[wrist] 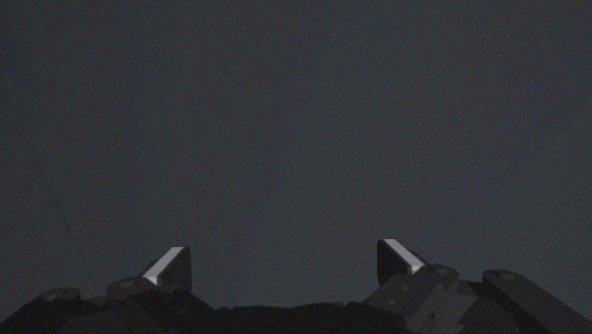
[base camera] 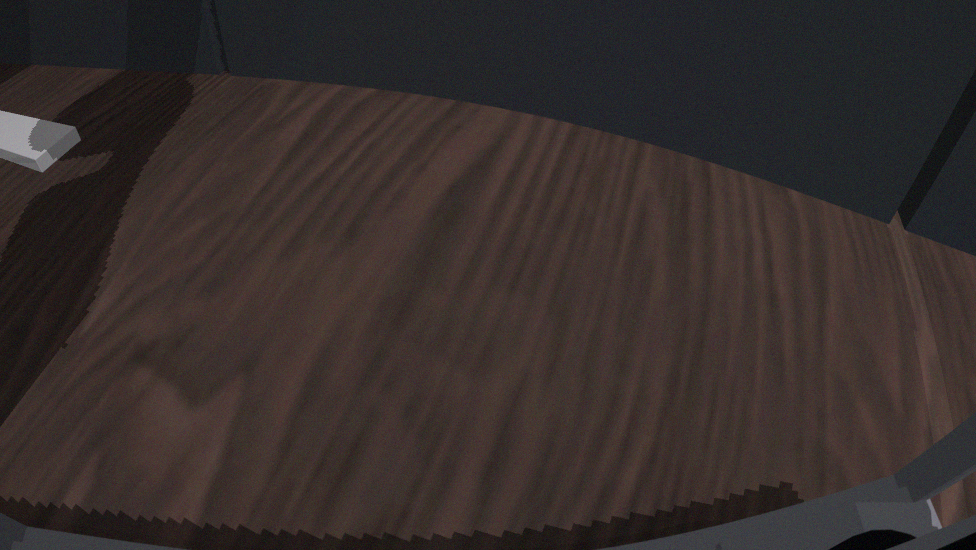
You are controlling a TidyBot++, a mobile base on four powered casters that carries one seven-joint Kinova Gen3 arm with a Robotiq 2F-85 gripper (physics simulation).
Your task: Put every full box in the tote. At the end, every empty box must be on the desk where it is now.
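My gripper (wrist: 285, 263) is open in the wrist view, its two fingers wide apart with nothing between them. Behind the fingers is a plain dark grey surface. No box, tote or desk can be made out in either view, so where the gripper is relative to them cannot be told.
A dark wood floor (base camera: 478, 307) fills most of the base camera view. A dark wall (base camera: 546, 54) runs along its far edge. A flat white slab-like piece (base camera: 20, 136) lies at the left edge, partly in shadow. Parts of the grey base (base camera: 819, 519) show at the bottom.
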